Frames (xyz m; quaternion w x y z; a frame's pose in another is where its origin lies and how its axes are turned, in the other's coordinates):
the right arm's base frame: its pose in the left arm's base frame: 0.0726 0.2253 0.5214 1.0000 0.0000 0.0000 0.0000
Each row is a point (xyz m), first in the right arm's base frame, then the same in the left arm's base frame.
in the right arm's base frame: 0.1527 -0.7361 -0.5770
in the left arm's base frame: 0.2253 -0.5108 -0.0556
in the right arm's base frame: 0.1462 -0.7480 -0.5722
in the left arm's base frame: 0.2188 -0.5227 -0.0508
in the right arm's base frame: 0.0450 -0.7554 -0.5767
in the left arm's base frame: 0.1176 -0.5301 -0.0553
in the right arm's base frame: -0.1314 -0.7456 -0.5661
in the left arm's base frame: -0.0588 -0.5203 -0.0447
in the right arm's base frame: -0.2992 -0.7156 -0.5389
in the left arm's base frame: -0.2266 -0.4903 -0.0175
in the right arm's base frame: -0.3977 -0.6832 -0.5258
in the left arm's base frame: -0.3251 -0.4579 -0.0044
